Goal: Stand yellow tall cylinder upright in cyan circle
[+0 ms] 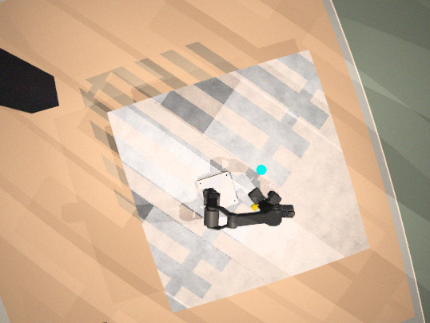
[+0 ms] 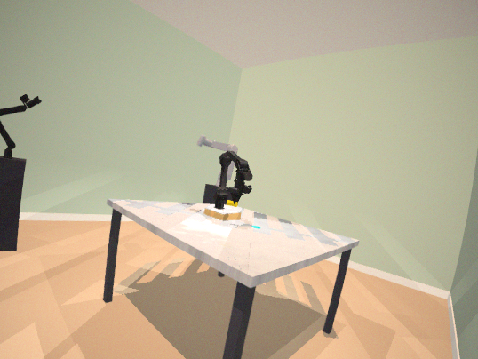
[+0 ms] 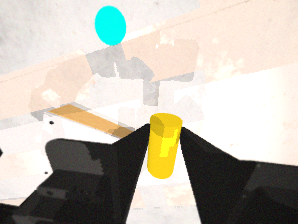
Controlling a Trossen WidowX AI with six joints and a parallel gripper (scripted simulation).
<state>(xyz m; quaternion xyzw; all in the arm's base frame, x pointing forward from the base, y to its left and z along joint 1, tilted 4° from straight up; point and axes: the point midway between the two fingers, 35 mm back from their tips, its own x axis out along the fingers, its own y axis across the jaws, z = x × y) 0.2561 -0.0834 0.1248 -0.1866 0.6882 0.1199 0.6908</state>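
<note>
The yellow cylinder is 20 mm behind my gripper tip and 10 mm to the right of it. The rest, counted from my gripper tip: cyan circle 70 mm ahead, 150 mm to the left, 130 mm below.
</note>
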